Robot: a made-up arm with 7 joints.
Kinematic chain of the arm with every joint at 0, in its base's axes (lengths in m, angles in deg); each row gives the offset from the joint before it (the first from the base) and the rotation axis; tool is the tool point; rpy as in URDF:
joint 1: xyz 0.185 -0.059 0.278 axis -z
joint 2: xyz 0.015 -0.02 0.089 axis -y
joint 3: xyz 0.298 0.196 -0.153 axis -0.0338 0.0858 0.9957
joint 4: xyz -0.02 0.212 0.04 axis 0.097 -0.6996 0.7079
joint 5: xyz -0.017 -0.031 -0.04 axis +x
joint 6: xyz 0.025 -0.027 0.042 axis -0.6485 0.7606 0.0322
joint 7: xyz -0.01 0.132 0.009 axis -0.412 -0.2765 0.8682
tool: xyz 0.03 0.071 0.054 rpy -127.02 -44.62 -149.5
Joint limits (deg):
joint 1: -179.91..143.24
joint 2: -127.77..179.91
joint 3: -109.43..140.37
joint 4: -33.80..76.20
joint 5: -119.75..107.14
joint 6: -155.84..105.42
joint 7: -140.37..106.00
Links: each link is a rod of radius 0.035 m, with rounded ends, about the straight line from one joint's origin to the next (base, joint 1, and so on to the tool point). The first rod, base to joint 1, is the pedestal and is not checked.
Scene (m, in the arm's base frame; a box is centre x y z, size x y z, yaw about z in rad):
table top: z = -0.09
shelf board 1: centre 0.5 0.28 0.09 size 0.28 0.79 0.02 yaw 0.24
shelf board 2: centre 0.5 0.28 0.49 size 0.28 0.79 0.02 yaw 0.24
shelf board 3: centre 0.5 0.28 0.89 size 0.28 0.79 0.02 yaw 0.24
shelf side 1: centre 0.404 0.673 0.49 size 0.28 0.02 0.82 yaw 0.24
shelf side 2: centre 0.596 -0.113 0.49 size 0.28 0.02 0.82 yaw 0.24
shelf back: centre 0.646 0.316 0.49 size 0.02 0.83 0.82 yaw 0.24
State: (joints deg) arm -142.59 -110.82 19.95 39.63 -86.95 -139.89 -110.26
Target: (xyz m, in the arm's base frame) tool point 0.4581 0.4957 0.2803
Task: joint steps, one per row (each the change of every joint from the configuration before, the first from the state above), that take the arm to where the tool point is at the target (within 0.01 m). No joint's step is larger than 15 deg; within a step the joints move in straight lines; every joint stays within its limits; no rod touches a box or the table.
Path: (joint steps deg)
1: 13.37 13.84 -4.42 -1.78 1.80 0.62 1.56
2: 13.37 13.84 -4.42 -1.78 1.81 0.61 1.56
3: 13.37 13.83 -4.43 -1.78 1.80 0.62 1.56
4: 13.37 13.84 -4.42 -1.78 1.81 0.61 1.56
5: 13.37 13.84 -4.42 -1.78 1.80 0.62 1.56
6: 13.37 13.84 -4.42 -1.78 1.81 0.62 1.56
7: 13.37 13.84 -4.42 -1.79 1.80 0.61 1.56
8: 13.37 13.83 -4.42 -1.78 1.81 0.62 1.56
9: 4.04 0.48 -12.28 -3.51 -6.13 5.55 -3.80
10: 4.05 0.48 -12.28 -3.51 -6.12 5.56 -3.81
11: 4.04 0.48 -12.28 -3.51 -6.13 5.55 -3.80

